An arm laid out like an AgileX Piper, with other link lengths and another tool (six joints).
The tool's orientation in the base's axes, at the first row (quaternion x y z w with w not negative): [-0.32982 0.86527 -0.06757 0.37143]
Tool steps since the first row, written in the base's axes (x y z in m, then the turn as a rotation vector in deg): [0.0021 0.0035 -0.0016 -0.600 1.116 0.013]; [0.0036 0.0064 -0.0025 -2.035 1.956 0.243]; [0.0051 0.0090 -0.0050 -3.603 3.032 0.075]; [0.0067 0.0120 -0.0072 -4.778 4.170 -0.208]
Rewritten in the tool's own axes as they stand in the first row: [-0.0023 0.0022 0.0030 -0.397 1.171 -0.279]; [-0.0043 0.0040 0.0051 -0.329 2.484 -1.322]; [-0.0052 0.0061 0.0082 -0.103 4.193 -2.142]; [-0.0065 0.0084 0.0113 -0.045 5.787 -2.601]
